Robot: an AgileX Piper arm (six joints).
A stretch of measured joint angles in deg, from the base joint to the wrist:
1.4, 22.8, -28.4, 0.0, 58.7, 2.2
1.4, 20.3, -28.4, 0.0, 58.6, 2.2
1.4, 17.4, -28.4, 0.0, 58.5, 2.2
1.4, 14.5, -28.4, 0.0, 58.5, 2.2
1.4, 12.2, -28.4, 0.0, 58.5, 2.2
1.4, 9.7, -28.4, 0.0, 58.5, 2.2
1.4, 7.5, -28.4, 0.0, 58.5, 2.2
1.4, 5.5, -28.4, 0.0, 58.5, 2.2
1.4, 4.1, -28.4, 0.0, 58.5, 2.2
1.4, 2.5, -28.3, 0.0, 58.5, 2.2
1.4, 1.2, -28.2, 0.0, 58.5, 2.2
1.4, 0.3, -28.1, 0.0, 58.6, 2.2
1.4, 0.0, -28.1, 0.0, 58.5, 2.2
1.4, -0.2, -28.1, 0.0, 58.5, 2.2
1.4, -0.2, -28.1, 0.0, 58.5, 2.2
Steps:
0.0, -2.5, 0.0, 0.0, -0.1, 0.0
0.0, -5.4, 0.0, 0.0, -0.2, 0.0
0.0, -8.3, 0.0, 0.0, -0.2, 0.0
0.0, -10.6, 0.0, 0.0, -0.2, 0.0
0.0, -13.1, 0.0, 0.0, -0.2, 0.0
0.0, -15.3, 0.0, 0.0, -0.2, 0.0
0.0, -17.3, 0.0, 0.0, -0.2, 0.0
0.0, -18.7, 0.0, 0.0, -0.2, 0.0
0.0, -20.3, 0.1, 0.0, -0.2, 0.0
0.0, -21.6, 0.2, 0.0, -0.2, 0.0
0.0, -22.5, 0.3, 0.0, -0.1, 0.0
0.0, -22.8, 0.3, 0.0, -0.2, 0.0
0.0, -23.0, 0.3, 0.0, -0.2, 0.0
0.0, -23.0, 0.3, 0.0, -0.2, 0.0

